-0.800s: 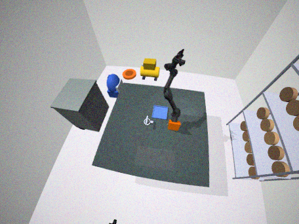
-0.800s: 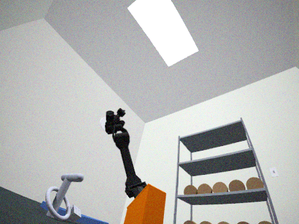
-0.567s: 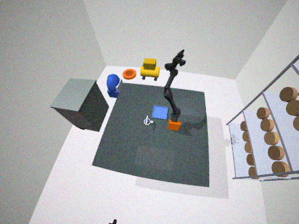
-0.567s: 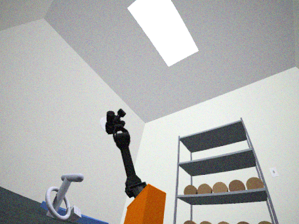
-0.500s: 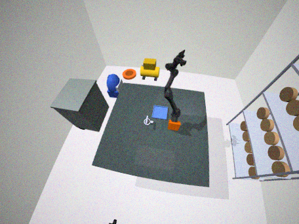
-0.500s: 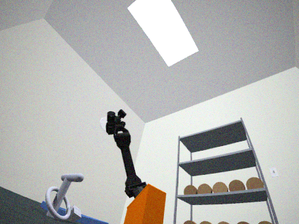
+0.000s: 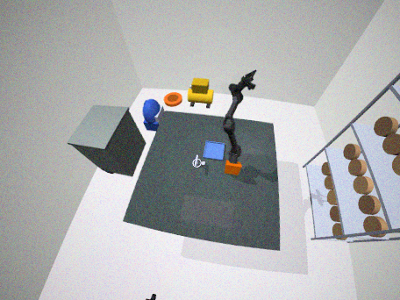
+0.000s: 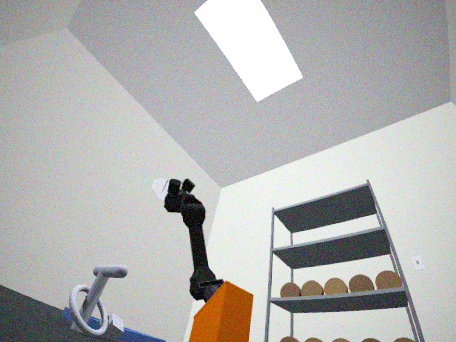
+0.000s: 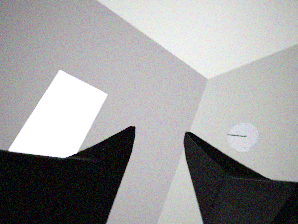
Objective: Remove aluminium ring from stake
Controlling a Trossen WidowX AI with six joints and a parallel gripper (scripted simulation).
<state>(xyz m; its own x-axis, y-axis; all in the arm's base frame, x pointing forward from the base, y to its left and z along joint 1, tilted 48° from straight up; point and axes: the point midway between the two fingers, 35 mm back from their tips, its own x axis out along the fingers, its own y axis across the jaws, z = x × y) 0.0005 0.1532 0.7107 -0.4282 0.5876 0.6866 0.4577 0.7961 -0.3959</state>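
My gripper tip is now 420 mm short of the aluminium ring, 390 mm to the right of it and 710 mm above it. Also, from my gripper tip: blue tray (270 mm ahead, 230 mm to the left, 740 mm below).
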